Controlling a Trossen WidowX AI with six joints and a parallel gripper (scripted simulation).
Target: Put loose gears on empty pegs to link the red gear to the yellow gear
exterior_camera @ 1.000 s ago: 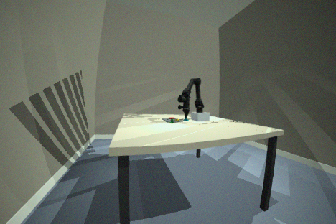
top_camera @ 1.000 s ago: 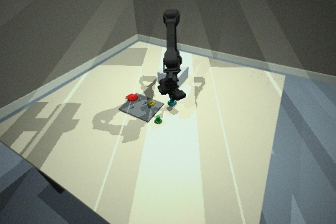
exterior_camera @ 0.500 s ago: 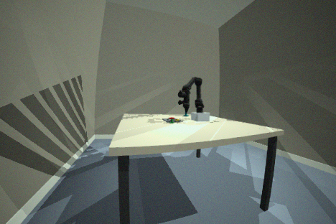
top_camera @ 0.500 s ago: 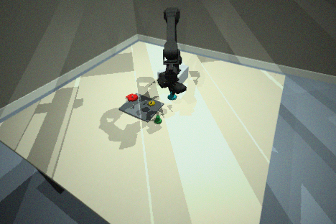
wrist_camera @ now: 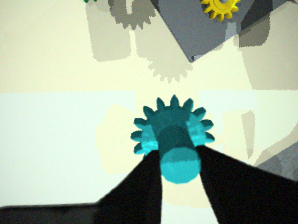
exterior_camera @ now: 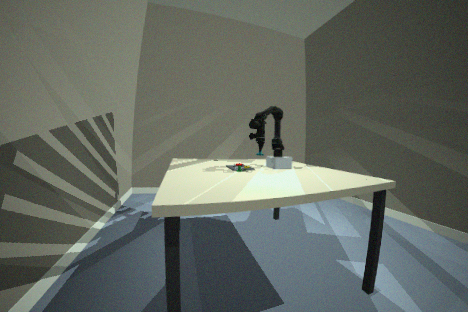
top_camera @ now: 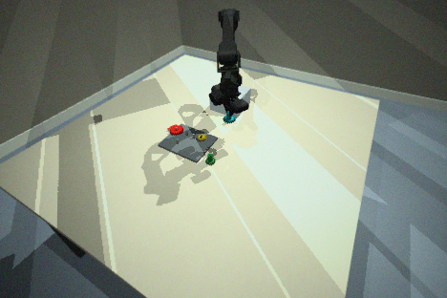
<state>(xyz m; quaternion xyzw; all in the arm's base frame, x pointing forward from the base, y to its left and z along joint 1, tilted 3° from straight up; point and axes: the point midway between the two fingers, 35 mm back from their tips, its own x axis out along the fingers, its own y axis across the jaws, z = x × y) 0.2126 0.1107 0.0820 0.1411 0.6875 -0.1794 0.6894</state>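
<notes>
The dark green gear lies 150 mm ahead of my gripper tip and 130 mm below it. From my gripper tip the other things lie so: yellow gear 130 mm below, 110 mm to the right, 60 mm ahead; teal gear 10 mm below; red gear 240 mm to the right, 130 mm below, 80 mm ahead.
</notes>
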